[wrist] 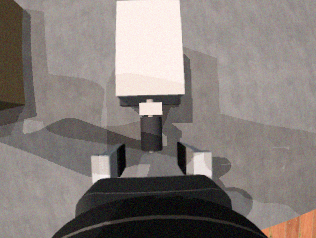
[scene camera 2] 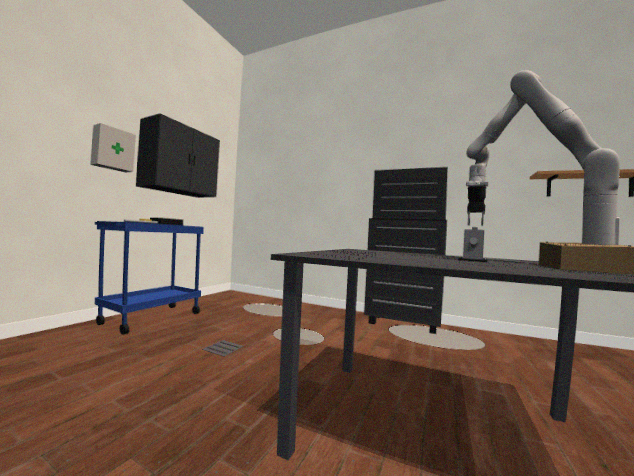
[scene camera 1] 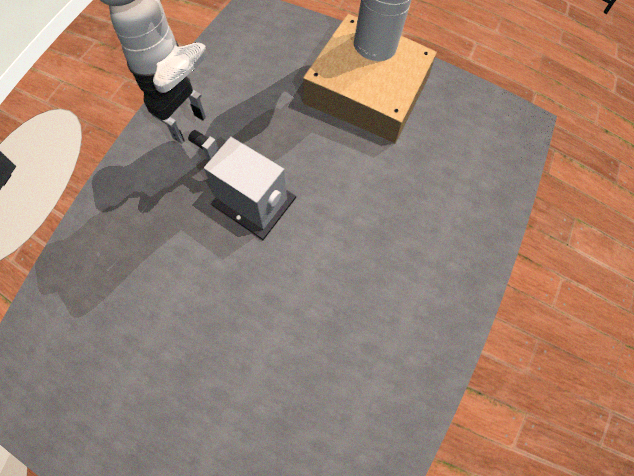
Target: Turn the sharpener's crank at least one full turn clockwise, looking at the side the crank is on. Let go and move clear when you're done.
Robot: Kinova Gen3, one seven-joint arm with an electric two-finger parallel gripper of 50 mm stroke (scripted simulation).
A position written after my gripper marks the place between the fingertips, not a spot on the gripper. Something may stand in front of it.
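My gripper (scene camera 1: 189, 128). Wrist view: a dark handle (wrist: 151, 127), plus my gripper (wrist: 151, 154).
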